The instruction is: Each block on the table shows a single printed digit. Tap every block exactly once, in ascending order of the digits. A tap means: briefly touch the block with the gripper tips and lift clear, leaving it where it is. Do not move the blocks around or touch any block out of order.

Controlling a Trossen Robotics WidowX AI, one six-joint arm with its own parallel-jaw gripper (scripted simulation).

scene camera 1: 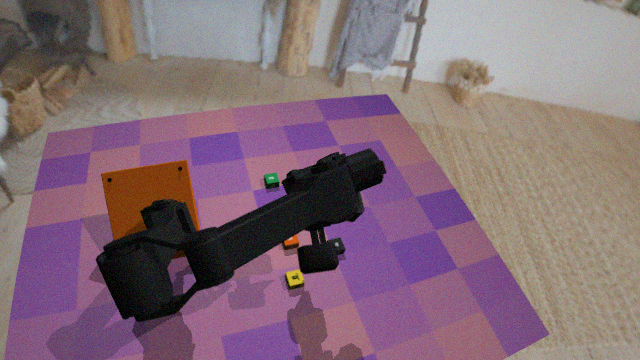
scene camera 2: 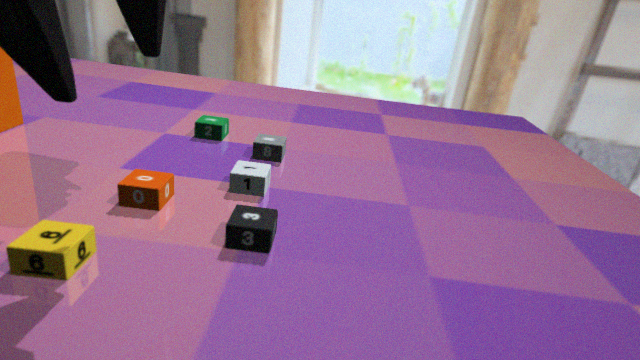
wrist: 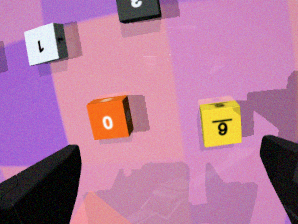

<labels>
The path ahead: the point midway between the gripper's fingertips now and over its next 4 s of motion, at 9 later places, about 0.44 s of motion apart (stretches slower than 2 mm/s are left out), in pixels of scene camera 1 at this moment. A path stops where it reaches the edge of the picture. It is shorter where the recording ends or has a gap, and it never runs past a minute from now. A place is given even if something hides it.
My gripper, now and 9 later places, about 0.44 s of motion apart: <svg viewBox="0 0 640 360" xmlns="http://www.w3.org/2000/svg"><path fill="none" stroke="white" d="M307 236L298 248L298 222L296 214L290 173L275 150L284 150L315 156L315 156L326 183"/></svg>
</labels>
